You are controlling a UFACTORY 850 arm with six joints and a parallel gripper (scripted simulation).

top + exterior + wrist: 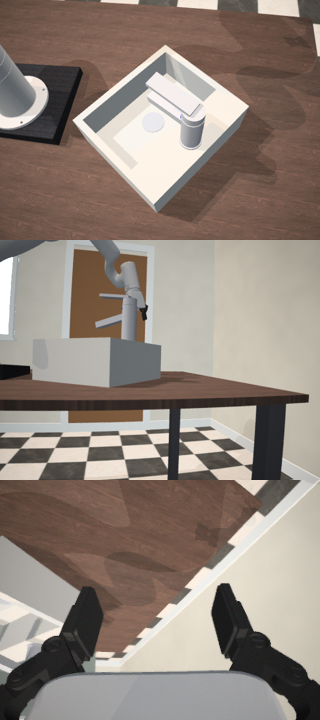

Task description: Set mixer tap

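My gripper is now 50 cm to the left of the flat lever, 5 cm past it and 2 cm above it. Round my hand: grey mixer tap: 51 cm to the right, 6 cm below, 2 cm behind; then white basin: 47 cm to the right, 25 cm below, 11 cm behind.
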